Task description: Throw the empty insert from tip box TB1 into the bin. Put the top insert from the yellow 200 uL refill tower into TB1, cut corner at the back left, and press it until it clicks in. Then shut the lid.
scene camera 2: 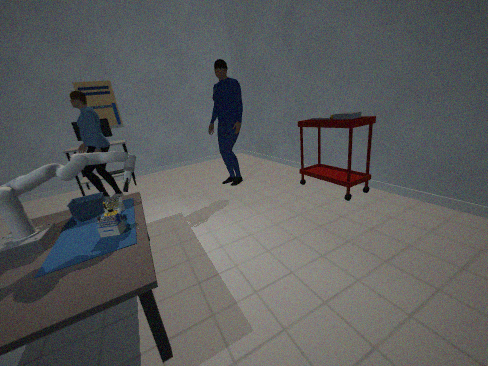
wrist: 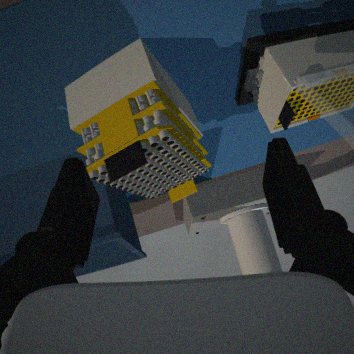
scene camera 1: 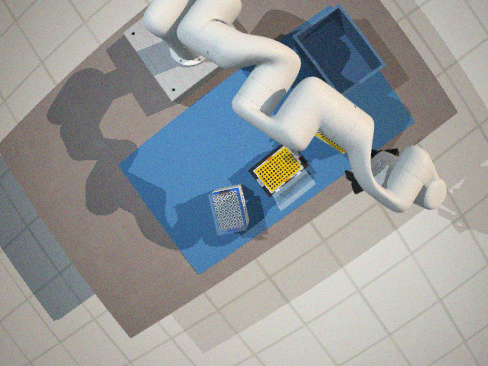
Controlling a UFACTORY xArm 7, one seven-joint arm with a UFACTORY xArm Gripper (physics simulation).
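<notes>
The TB1 tip box [scene camera 1: 258, 174] [wrist: 274, 95] holds a yellow insert [scene camera 1: 278, 169] [wrist: 326, 96] with bare holes. Its clear lid [scene camera 1: 295, 191] is open on the table-edge side. The yellow refill tower [scene camera 1: 331, 142] [wrist: 117, 112] is mostly hidden under the arm in the first scene view. In the wrist view it shows stacked yellow inserts with grey tips on a pale base. The blue bin [scene camera 1: 309, 59] [scene camera 2: 86, 208] [wrist: 121, 220] stands behind the tower. My gripper [scene camera 1: 374, 166] [wrist: 175, 169] is open and empty, beyond the mat edge, apart from the tower. In the second scene view it is too small to judge.
A blue-rimmed box of tips [scene camera 1: 229, 210] [scene camera 2: 111, 228] stands on the blue mat [scene camera 1: 195, 135] beside TB1. My arm [scene camera 1: 310, 110] reaches over the mat. Two people [scene camera 2: 228, 115] [scene camera 2: 91, 127] and a red cart [scene camera 2: 336, 123] are away from the table.
</notes>
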